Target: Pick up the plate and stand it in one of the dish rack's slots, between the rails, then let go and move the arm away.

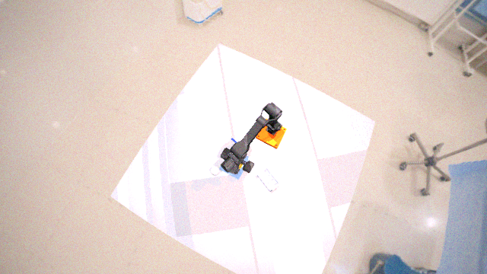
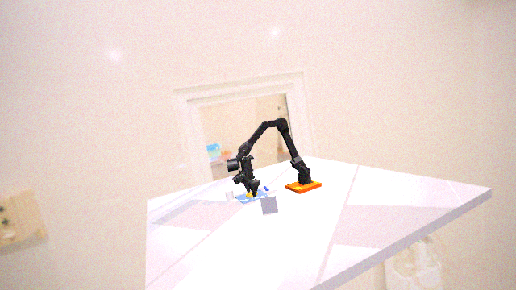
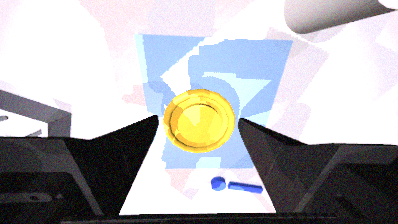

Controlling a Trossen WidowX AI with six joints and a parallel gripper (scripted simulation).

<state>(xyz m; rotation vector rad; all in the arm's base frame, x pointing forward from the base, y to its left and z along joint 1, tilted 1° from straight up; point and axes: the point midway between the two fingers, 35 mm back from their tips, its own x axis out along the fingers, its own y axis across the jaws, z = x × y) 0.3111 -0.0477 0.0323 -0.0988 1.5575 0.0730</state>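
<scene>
My gripper tip is right at the plate. The rest, counted from my gripper tip: blue spoon (110 mm behind, 70 mm to the right, 10 mm below); then white cup (110 mm ahead, 70 mm to the right, 10 mm above); then grey dish rack (200 mm to the left, 30 mm behind, 10 mm above).
</scene>
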